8 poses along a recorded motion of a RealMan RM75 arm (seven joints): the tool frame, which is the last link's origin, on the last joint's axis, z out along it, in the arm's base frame.
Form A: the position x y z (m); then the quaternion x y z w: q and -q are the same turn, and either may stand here.
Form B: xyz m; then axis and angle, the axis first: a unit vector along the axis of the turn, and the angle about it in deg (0 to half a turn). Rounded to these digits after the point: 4 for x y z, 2 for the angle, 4 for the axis.
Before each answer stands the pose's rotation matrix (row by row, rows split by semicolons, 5 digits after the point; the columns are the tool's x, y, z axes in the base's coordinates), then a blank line. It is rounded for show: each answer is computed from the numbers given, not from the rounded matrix.
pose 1, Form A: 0.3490, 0.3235, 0.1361, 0.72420, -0.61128, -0.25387, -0.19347
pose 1, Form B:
0.12378 -0.98360 -0.13118; -0.78714 -0.17782 0.59059; -0.60423 0.03015 -0.79624

0.3490, 0.3235, 0.1361, -0.7381, 0.6230, 0.2588, 157.69
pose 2, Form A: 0.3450, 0.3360, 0.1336, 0.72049, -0.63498, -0.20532, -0.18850
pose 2, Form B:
0.10928 -0.99241 -0.05647; -0.83759 -0.12253 0.53238; -0.53525 -0.01088 -0.84462

0.3450, 0.3360, 0.1336, -0.7336, 0.6466, 0.2091, 158.27
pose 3, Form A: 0.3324, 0.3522, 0.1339, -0.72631, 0.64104, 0.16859, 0.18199
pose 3, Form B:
0.12129 -0.99255 -0.01157; -0.86982 -0.11190 0.48051; -0.47822 -0.04822 -0.87691

0.3324, 0.3522, 0.1339, -0.7386, 0.6519, 0.1715, 159.03
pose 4, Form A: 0.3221, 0.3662, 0.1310, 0.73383, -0.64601, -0.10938, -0.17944
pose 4, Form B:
0.14141 -0.98738 0.07131; -0.90887 -0.10094 0.40468; -0.39237 -0.12204 -0.91167

0.3221, 0.3662, 0.1310, -0.7459, 0.6567, 0.1112, 159.33
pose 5, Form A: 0.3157, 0.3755, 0.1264, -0.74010, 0.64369, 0.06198, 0.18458
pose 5, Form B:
0.16364 -0.97567 0.14588; -0.92991 -0.10318 0.35301; -0.32937 -0.19342 -0.92418

0.3157, 0.3755, 0.1264, -0.7530, 0.6549, 0.0631, 158.73
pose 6, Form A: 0.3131, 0.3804, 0.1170, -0.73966, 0.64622, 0.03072, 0.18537
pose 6, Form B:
0.16291 -0.96735 0.19413; -0.94457 -0.09608 0.31392; -0.28502 -0.23452 -0.92939

0.3131, 0.3804, 0.1170, -0.7527, 0.6576, 0.0313, 158.63
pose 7, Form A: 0.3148, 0.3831, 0.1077, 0.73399, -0.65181, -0.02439, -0.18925
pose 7, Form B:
0.14910 -0.96607 0.21090; -0.94760 -0.07866 0.30961; -0.28251 -0.24602 -0.92718

0.3148, 0.3831, 0.1077, -0.7475, 0.6638, 0.0248, 158.18
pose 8, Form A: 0.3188, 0.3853, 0.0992, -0.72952, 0.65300, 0.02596, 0.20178
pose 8, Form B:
0.14583 -0.96323 0.22565; -0.94228 -0.06575 0.32831; -0.30140 -0.26050 -0.91722

0.3188, 0.3853, 0.0992, -0.7448, 0.6667, 0.0265, 156.72
